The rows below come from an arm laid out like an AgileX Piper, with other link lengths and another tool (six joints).
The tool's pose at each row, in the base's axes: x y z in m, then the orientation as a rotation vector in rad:
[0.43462 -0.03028 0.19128 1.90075 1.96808 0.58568]
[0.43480 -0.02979 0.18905 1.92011 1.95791 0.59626]
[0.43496 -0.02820 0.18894 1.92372 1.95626 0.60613]
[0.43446 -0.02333 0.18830 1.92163 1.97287 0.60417]
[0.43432 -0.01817 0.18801 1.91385 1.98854 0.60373]
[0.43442 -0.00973 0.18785 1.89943 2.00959 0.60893]
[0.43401 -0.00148 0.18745 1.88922 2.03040 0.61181]
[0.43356 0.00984 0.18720 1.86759 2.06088 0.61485]
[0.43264 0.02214 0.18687 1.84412 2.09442 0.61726]
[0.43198 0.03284 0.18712 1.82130 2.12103 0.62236]
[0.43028 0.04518 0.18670 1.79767 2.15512 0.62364]
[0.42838 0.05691 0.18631 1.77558 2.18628 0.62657]
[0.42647 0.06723 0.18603 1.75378 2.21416 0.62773]
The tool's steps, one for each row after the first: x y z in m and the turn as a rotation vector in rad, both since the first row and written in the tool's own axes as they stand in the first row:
[0.00039 -0.00098 0.00203 0.00066 0.00609 0.01701]
[0.00197 -0.00087 0.00230 -0.00189 0.01213 0.02135]
[0.00683 -0.00154 0.00287 0.00707 0.01953 0.01406]
[0.01197 -0.00171 0.00334 0.01198 0.02579 0.00392]
[0.02039 -0.00155 0.00401 0.01454 0.03668 -0.01110]
[0.02863 -0.00195 0.00461 0.02010 0.04728 -0.02375]
[0.03994 -0.00225 0.00524 0.02542 0.06051 -0.04638]
[0.05224 -0.00297 0.00575 0.03211 0.07491 -0.07100]
[0.06296 -0.00321 0.00581 0.03443 0.08741 -0.09242]
[0.07534 -0.00465 0.00600 0.04239 0.10199 -0.11704]
[0.08712 -0.00625 0.00603 0.04911 0.11651 -0.13933]
[0.09750 -0.00784 0.00588 0.05489 0.12841 -0.16058]

